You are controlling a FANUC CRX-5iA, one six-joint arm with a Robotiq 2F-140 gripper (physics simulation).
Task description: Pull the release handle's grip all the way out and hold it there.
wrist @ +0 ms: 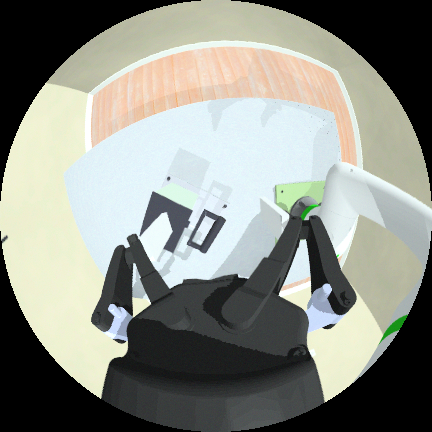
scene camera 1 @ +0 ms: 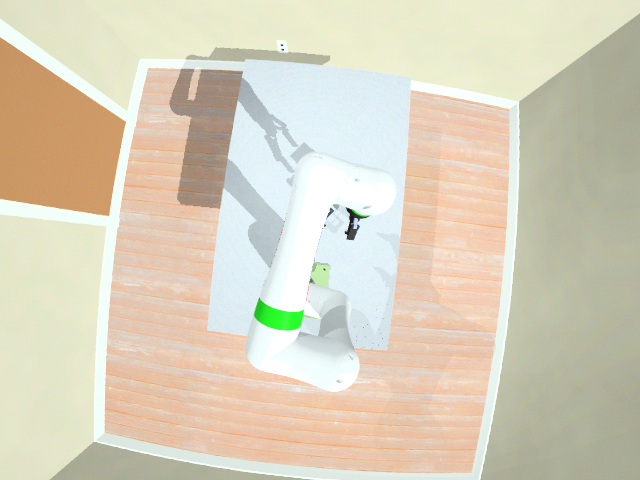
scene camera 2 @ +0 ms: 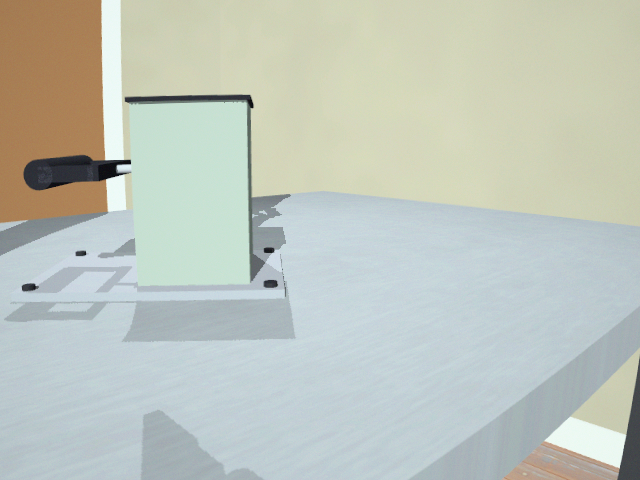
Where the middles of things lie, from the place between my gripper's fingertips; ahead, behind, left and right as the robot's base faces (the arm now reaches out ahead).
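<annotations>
Pale base plate (wrist: 204,199): 29 cm below my hand, 9 cm ahead of it and 9 cm to the left of it.
</annotations>
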